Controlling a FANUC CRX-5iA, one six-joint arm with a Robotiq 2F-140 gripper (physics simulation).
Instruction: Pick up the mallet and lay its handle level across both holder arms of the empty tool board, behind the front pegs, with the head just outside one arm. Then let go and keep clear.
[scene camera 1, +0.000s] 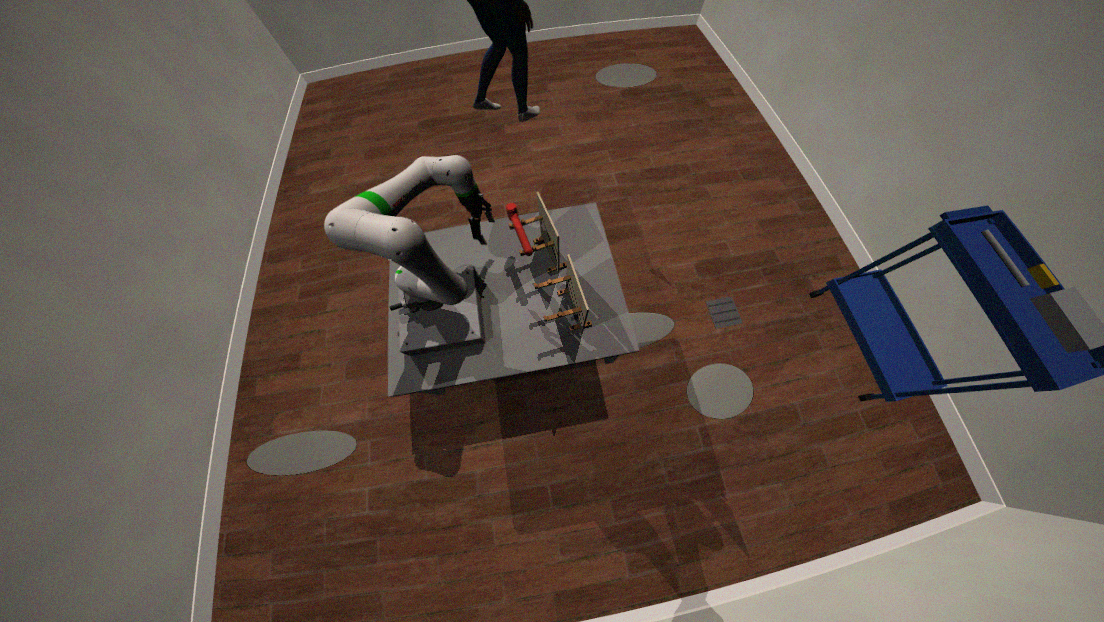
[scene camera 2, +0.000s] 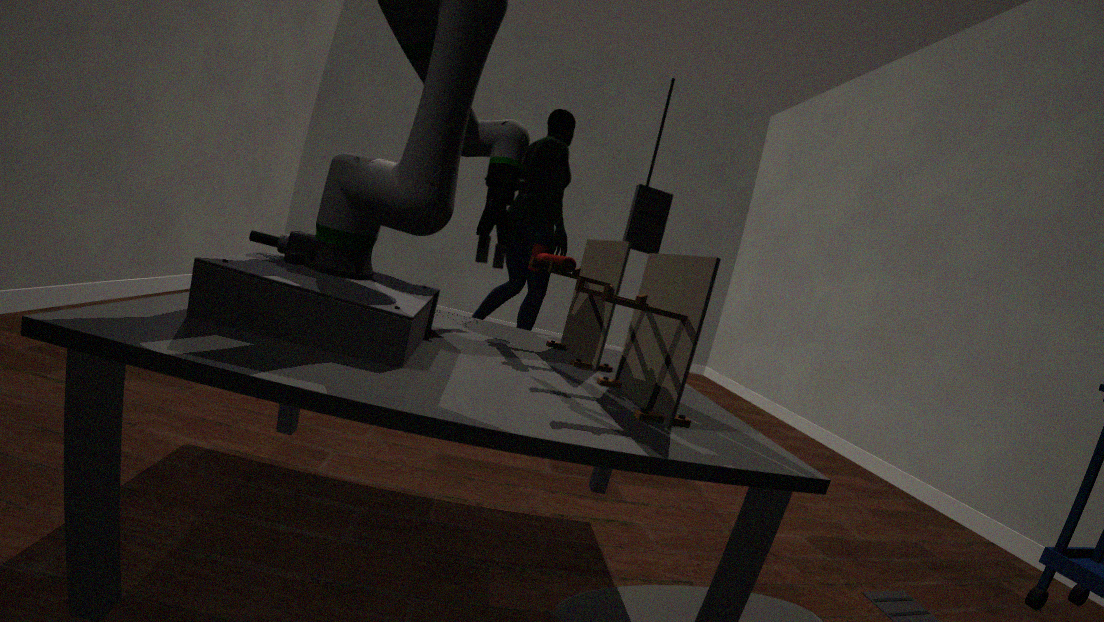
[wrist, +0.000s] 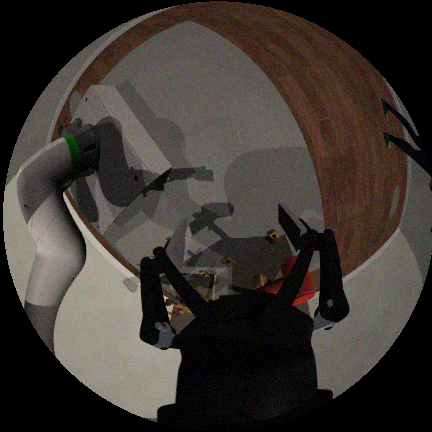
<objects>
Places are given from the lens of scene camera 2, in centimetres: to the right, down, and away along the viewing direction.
gripper (scene camera 2: 489, 265): -17, -12, 116
tool board (scene camera 2: 669, 310): 23, 0, 81
tool board (scene camera 2: 589, 318): 10, 2, 113
</objects>
